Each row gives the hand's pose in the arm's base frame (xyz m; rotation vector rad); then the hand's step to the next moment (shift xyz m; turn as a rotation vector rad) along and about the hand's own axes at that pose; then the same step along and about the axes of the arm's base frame.
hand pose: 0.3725 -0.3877 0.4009 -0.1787 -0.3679 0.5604
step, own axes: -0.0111 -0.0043 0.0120 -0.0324 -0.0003 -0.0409
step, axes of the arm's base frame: -0.0113 -0.0089 0.0089 -0.0094 -0.0207 -0.0470
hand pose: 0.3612 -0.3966 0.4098 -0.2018 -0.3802 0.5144
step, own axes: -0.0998 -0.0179 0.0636 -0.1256 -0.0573 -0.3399
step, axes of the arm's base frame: -0.0979 -0.0606 0.0328 0.0611 -0.1449 -0.3314
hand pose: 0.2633 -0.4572 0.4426 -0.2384 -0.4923 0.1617
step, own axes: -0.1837 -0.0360 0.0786 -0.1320 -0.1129 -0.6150
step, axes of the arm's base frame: -0.1943 -0.0585 -0.0055 0.1942 -0.2511 -0.5547
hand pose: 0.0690 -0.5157 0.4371 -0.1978 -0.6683 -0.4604
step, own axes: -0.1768 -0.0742 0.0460 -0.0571 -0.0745 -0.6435
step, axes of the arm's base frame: -0.1822 0.0106 -0.0748 0.2797 -0.2523 -0.5301
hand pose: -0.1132 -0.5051 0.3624 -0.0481 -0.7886 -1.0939
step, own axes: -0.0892 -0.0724 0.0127 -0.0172 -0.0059 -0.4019
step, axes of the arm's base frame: -0.0851 0.0390 -0.0678 0.2115 -0.1521 -0.3066
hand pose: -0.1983 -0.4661 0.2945 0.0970 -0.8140 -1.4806
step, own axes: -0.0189 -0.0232 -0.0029 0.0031 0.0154 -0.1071
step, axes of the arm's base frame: -0.0157 0.0126 -0.0224 0.0697 -0.0451 -0.0695
